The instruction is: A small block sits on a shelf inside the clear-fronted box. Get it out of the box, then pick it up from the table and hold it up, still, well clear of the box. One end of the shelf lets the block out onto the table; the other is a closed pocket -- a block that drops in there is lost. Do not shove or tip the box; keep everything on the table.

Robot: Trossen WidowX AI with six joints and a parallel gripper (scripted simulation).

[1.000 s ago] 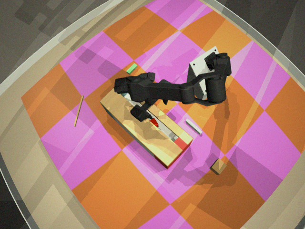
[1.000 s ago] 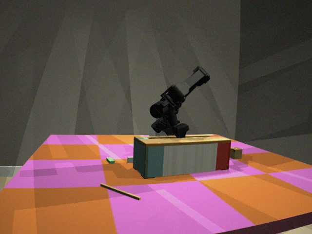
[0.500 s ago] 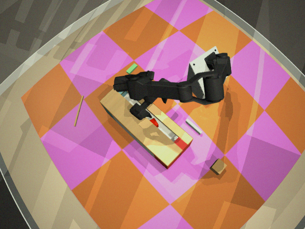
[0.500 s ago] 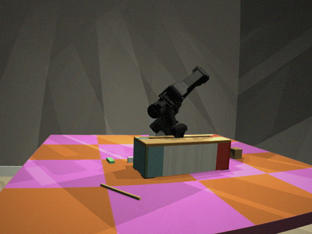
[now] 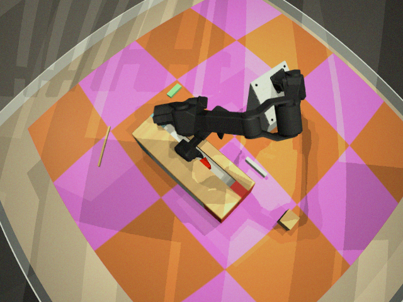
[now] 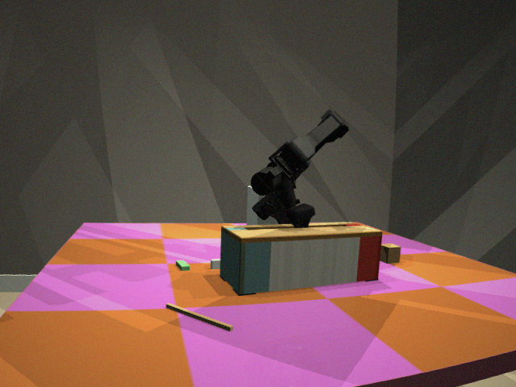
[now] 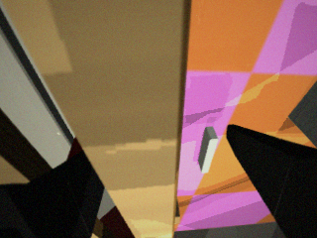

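Now: gripper tip 50 mm short of the small red block and 30 mm to the right of it. Also, from my gripper tip: tan cube (50 mm behind, 330 mm to the left, 60 mm below); then thin wooden stick (280 mm ahead, 290 mm to the right, 80 mm below).
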